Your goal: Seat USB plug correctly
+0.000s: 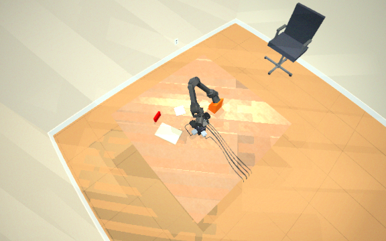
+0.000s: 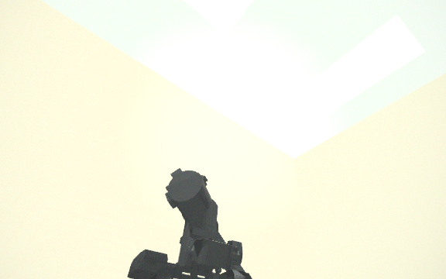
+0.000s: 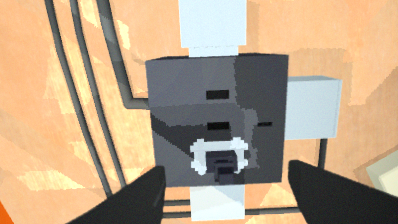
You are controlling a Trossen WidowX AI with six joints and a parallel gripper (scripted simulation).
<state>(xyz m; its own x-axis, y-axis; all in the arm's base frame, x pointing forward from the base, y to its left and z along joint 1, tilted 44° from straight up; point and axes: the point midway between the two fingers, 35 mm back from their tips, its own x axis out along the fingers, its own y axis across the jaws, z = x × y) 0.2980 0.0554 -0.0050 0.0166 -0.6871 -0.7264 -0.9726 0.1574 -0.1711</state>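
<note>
Now: the USB socket 4 cm below my gripper tip and 1 cm to the right of it. The rest, counted from my gripper tip: red block 38 cm to the right, 19 cm ahead, 8 cm below; USB plug 2 cm below.
</note>
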